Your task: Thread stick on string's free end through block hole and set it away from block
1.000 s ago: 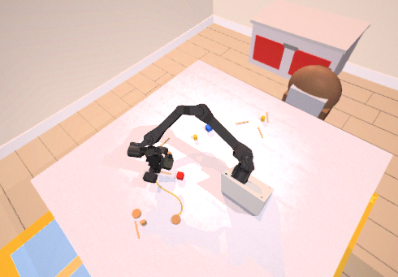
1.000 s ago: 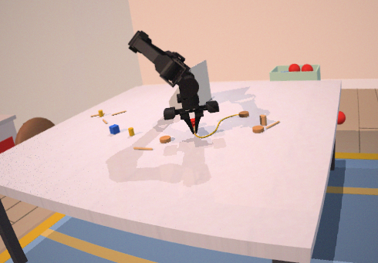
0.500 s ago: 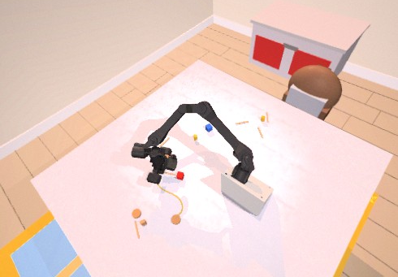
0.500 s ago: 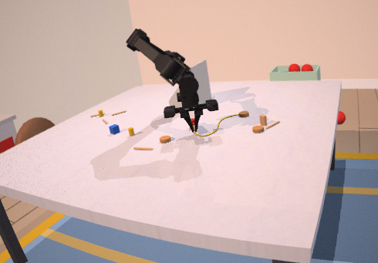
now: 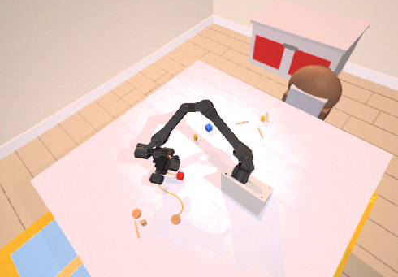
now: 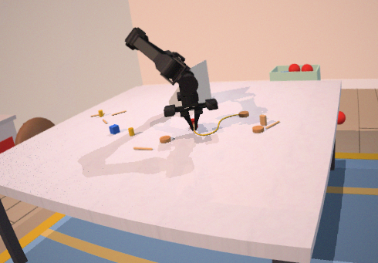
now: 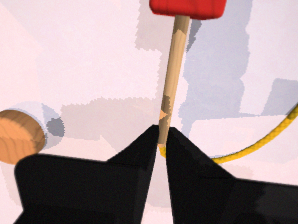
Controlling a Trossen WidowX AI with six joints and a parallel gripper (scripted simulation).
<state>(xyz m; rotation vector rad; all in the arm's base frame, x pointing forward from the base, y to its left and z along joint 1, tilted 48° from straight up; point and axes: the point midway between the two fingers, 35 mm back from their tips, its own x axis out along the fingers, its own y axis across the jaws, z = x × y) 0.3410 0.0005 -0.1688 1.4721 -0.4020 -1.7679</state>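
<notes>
Now: the red block 7 cm behind my gripper tip and 3 cm to the right of it. From my gripper tip the other things lie so: thin wooden stick 1 cm behind, 1 cm to the right; yellow peg 26 cm to the right; small wooden block 8 cm behind, 24 cm to the left.
</notes>
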